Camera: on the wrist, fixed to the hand. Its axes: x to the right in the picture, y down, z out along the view.
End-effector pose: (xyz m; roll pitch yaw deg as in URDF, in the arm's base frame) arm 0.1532 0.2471 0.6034 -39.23 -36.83 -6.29
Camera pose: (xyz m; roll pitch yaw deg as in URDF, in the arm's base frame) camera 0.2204 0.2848 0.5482 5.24 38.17 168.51
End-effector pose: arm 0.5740 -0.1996 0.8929 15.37 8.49 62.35
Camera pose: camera 0.4991 -0.1431 0.8796 -45.58 -10.96 -121.26
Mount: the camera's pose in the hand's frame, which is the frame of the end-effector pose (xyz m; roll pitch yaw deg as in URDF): 0.0171 0.0864 -0.0350 -30.77 -1.46 175.92
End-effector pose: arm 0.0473 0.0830 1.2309 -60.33 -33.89 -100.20
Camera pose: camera 0.0478 0.0161 1.1637 27.14 36.64 75.70
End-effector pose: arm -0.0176 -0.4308 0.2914 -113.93 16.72 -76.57
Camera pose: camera -0.0833 -0.4442 0.2244 83.03 -12.40 103.76
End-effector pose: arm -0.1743 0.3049 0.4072 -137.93 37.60 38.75
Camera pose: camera -0.1241 0.2329 0.3715 105.67 -33.76 -138.79
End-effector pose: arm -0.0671 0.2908 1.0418 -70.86 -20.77 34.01
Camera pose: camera -0.0238 0.3143 0.9608 38.90 24.12 -148.97
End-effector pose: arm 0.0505 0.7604 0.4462 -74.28 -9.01 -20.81
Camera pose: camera 0.0762 0.7396 0.3574 42.98 12.53 156.62
